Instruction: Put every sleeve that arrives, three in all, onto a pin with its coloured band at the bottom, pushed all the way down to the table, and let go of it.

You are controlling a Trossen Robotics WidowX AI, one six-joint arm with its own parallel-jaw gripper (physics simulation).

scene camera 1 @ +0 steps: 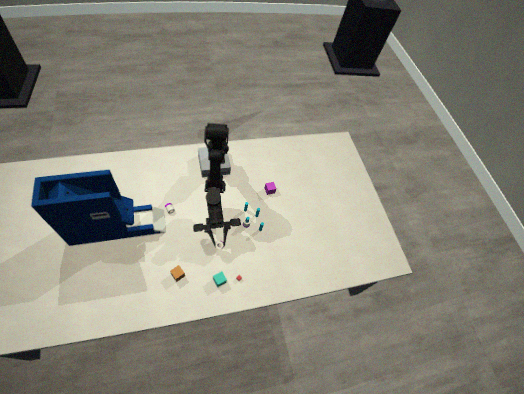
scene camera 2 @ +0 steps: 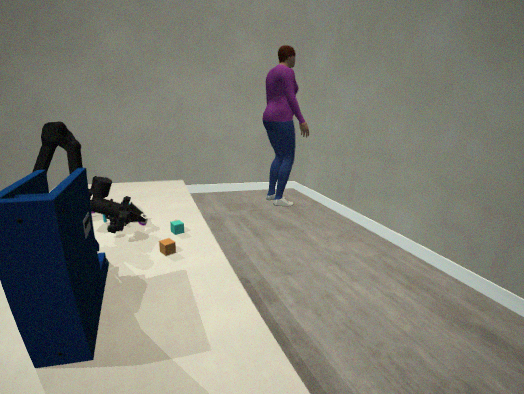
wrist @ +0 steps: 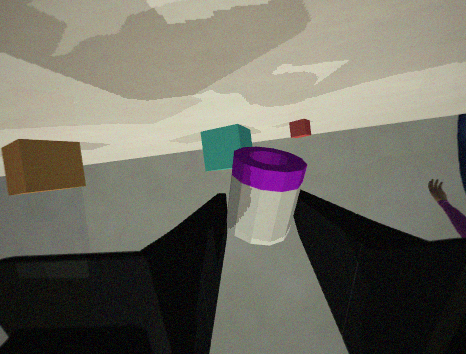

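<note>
My gripper (scene camera 1: 219, 243) (scene camera 2: 143, 219) (wrist: 258, 200) is shut on a white sleeve (wrist: 265, 212) with a purple band, held above the table by its white body. In the wrist view its banded end points toward the table side, and scene camera 2 shows the purple below the fingertips. Several teal pins (scene camera 1: 257, 212) (scene camera 1: 261, 226) (scene camera 1: 246, 206) stand right of the gripper in scene camera 1. Another sleeve (scene camera 1: 246, 224) is around one pin, with purple low on it. A third sleeve (scene camera 1: 170, 208) is by the chute, its purple band toward the upper left; its exact pose is too small to tell.
The blue chute (scene camera 1: 85, 220) (scene camera 2: 30, 280) stands left. Orange (scene camera 1: 177, 273) (scene camera 2: 167, 246) (wrist: 45, 167), teal (scene camera 1: 220, 279) (scene camera 2: 177, 227) (wrist: 222, 147) and red (scene camera 1: 239, 278) (wrist: 300, 128) cubes lie beyond the fingertips; a purple cube (scene camera 1: 270, 188) lies near the pins. A person (scene camera 2: 281, 100) stands beyond the table.
</note>
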